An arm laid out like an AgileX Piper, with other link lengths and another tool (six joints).
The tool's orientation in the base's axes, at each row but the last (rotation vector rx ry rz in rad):
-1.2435 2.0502 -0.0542
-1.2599 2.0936 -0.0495
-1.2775 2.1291 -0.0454
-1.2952 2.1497 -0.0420
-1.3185 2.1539 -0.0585
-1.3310 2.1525 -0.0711
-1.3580 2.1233 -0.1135
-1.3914 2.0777 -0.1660
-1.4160 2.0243 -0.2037
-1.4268 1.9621 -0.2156
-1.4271 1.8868 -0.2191
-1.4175 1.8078 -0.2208
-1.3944 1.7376 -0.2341
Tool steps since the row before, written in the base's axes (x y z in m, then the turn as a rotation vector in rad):
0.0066 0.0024 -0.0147 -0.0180 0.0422 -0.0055
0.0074 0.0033 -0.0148 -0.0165 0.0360 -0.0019
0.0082 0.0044 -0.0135 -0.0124 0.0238 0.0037
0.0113 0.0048 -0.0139 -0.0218 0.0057 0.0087
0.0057 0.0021 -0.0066 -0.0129 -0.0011 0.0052
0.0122 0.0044 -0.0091 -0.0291 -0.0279 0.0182
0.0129 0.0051 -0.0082 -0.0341 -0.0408 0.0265
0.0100 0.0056 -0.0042 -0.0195 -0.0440 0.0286
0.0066 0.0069 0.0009 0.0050 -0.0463 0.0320
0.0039 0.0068 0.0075 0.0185 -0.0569 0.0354
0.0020 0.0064 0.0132 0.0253 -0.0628 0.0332
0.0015 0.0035 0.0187 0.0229 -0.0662 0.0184
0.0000 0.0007 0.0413 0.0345 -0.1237 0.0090
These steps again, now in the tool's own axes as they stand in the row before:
0.0045 0.0019 0.0155 -0.0252 0.0382 0.0067
0.0031 0.0014 0.0165 -0.0226 0.0324 0.0029
0.0007 0.0006 0.0164 -0.0170 0.0209 -0.0028
-0.0008 -0.0018 0.0184 -0.0018 0.0173 -0.0168
-0.0005 -0.0012 0.0089 0.0026 0.0079 -0.0112
-0.0033 -0.0044 0.0148 0.0240 0.0031 -0.0370
-0.0044 -0.0047 0.0148 0.0327 -0.0022 -0.0496
-0.0056 -0.0037 0.0102 0.0310 -0.0160 -0.0438
-0.0078 -0.0028 0.0048 0.0265 -0.0377 -0.0326
-0.0099 -0.0042 -0.0015 0.0324 -0.0539 -0.0296
-0.0119 -0.0063 -0.0062 0.0379 -0.0600 -0.0253
-0.0121 -0.0107 -0.0101 0.0481 -0.0509 -0.0184
-0.0214 -0.0253 -0.0246 0.1026 -0.0736 -0.0249

